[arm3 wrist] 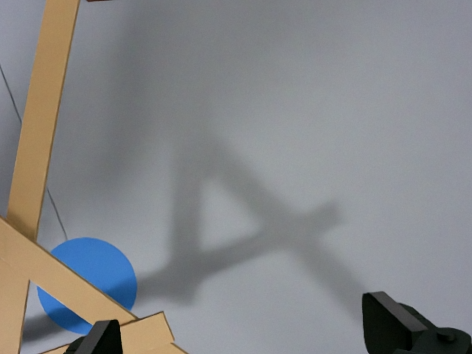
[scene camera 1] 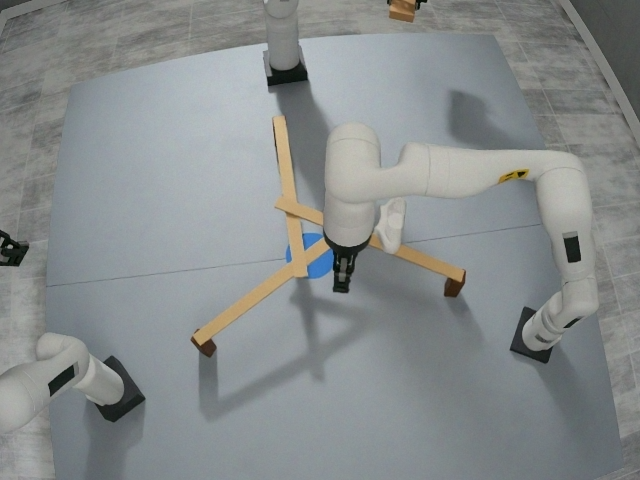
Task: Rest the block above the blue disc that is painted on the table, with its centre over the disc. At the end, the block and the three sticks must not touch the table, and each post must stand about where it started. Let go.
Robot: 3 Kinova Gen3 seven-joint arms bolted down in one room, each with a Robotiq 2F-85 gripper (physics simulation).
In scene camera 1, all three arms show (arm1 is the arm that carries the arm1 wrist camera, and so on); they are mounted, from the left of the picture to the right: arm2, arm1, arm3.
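An orange-tan block (scene camera 1: 402,14) is at the top of the scene view, between the fingers of arm1's gripper (scene camera 1: 406,4). Three tan sticks (scene camera 1: 285,165) (scene camera 1: 242,304) (scene camera 1: 423,260) reach inward and cross around the blue disc (arm3 wrist: 112,265) (scene camera 1: 317,268); outer ends rest on dark posts (scene camera 1: 206,347) (scene camera 1: 453,286), the upper post mostly hidden. In the wrist view one stick (arm3 wrist: 42,120) runs down the left and another (arm3 wrist: 65,284) slants across the disc. Arm3's gripper (arm3 wrist: 245,325) (scene camera 1: 341,285) is open and empty, right of the disc. Arm2's gripper (scene camera 1: 14,253) is at the left edge, its opening unclear.
Arm3's forearm and wrist (scene camera 1: 351,170) hang over the middle of the table (scene camera 1: 155,155) and hide part of the crossing. Arm bases stand at the top (scene camera 1: 285,72), lower left (scene camera 1: 121,395) and right (scene camera 1: 527,346). Stick shadows fall below the disc.
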